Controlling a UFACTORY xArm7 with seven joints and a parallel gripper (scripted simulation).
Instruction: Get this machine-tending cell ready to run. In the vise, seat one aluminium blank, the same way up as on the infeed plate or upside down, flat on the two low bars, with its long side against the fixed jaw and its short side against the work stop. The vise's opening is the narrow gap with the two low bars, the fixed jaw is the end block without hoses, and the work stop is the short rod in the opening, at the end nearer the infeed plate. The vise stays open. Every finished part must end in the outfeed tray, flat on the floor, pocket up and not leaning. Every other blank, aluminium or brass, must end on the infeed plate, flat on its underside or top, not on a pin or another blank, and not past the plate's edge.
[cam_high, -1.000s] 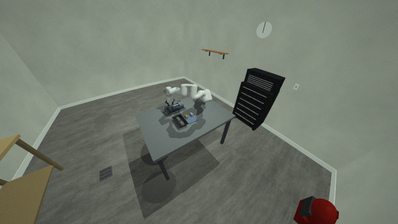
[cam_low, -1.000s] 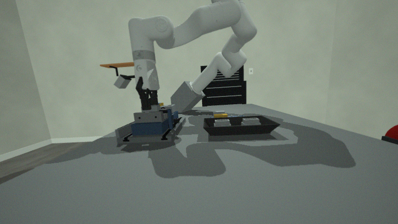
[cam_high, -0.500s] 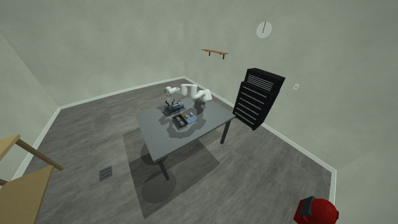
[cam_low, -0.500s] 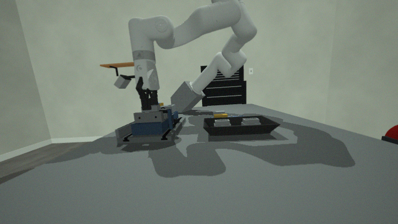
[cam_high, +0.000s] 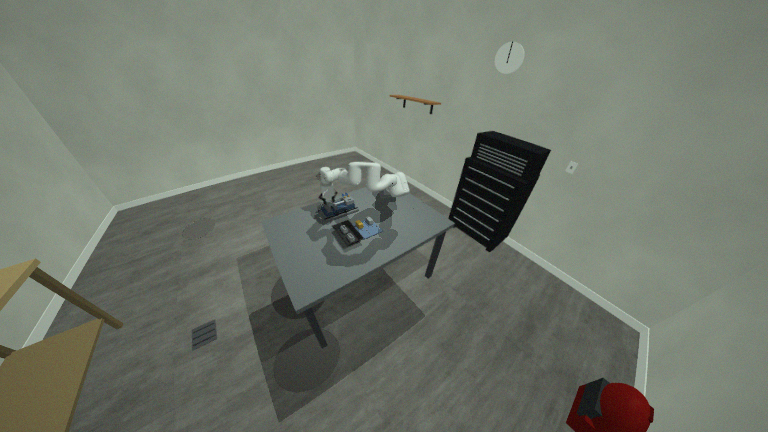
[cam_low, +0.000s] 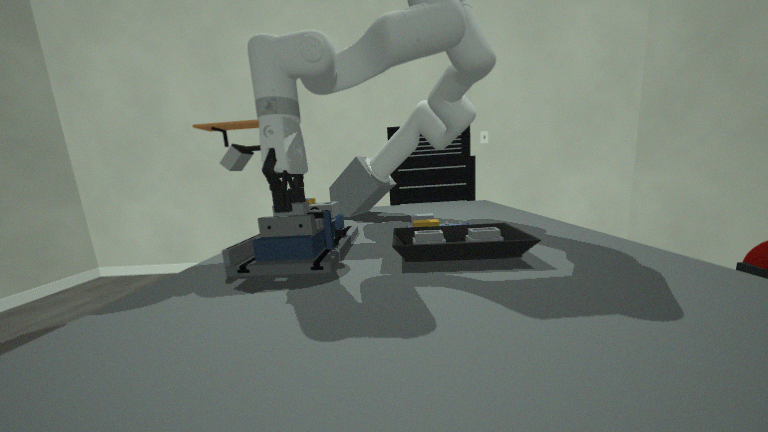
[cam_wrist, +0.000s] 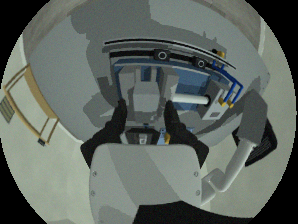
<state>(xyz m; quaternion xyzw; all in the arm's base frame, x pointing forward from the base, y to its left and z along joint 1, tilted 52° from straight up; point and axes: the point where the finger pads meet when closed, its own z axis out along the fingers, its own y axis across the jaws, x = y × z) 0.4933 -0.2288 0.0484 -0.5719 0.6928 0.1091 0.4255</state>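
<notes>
Right now the grey aluminium blank is 20 mm below my hand. Also, from my hand: vise 80 mm below, 70 mm behind; brass blank 270 mm to the left, 120 mm behind, 100 mm below.
</notes>
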